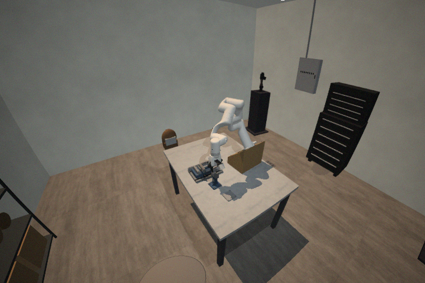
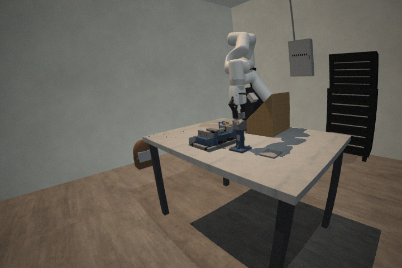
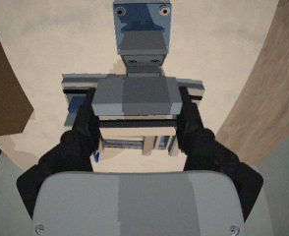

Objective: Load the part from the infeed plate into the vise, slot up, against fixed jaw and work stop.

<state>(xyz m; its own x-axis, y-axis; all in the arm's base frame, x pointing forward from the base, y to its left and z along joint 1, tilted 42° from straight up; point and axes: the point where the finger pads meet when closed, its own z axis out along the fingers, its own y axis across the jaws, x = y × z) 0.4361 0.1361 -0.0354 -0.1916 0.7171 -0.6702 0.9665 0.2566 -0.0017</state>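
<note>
Now: hand right at the part. The rest, counted from my hand: moving jaw 50 mm ahead, 190 mm to the right, 120 mm below; air cylinder rod 190 mm to the right, 120 mm below; work stop 80 mm ahead, 140 mm to the right, 100 mm below.
</note>
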